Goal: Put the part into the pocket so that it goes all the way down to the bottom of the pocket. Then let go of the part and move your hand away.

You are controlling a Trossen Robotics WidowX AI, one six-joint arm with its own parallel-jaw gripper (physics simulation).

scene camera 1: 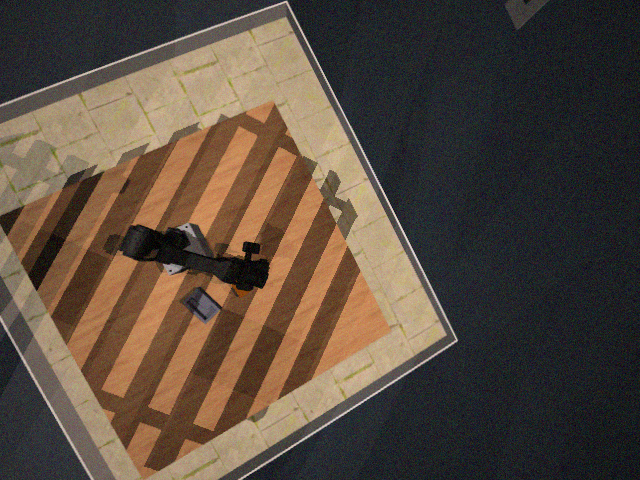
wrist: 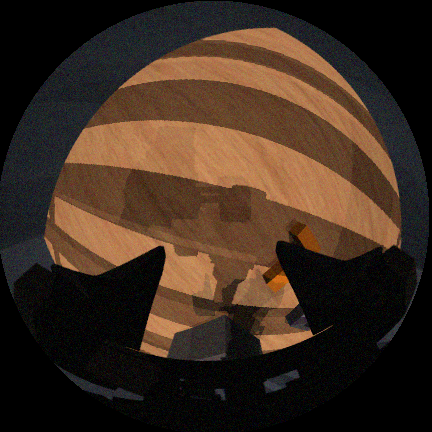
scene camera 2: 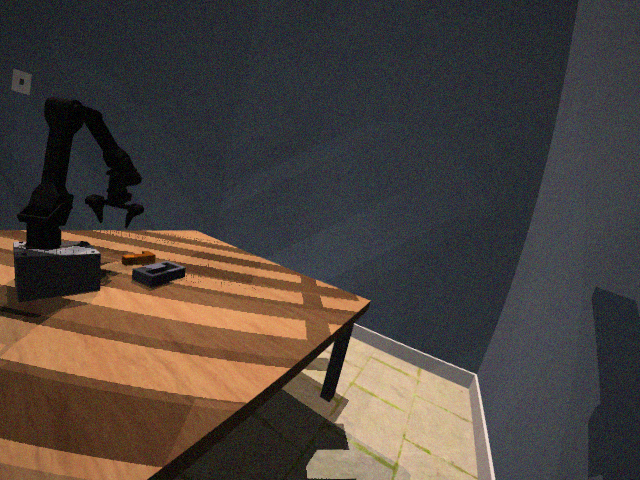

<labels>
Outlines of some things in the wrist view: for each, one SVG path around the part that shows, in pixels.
My gripper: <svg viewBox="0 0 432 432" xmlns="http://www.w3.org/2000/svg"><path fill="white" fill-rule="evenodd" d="M415 259L394 244L384 252L382 252L382 246L378 246L354 258L341 260L283 240L278 240L275 253L301 306L313 336L275 351L226 360L175 359L137 351L140 349L150 308L164 266L165 251L162 245L158 245L117 267L97 275L86 274L58 264L51 264L51 271L36 262L13 282L13 299L28 330L54 364L94 384L113 390L120 387L143 396L143 400L112 396L112 400L101 394L84 390L103 404L139 421L167 429L184 432L242 432L278 424L306 413L331 399L356 380L390 342L380 349L376 345L376 342L404 315L416 286ZM179 387L200 389L224 388L225 400L190 400L189 395L178 394ZM297 369L298 378L285 382L286 387L265 393L263 381Z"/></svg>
An orange L-shaped block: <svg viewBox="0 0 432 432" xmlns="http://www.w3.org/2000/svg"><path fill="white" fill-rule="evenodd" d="M279 260L262 274L265 283L274 292L288 282ZM297 221L289 230L289 233L296 241L295 245L319 252L321 248L308 226Z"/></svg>
</labels>
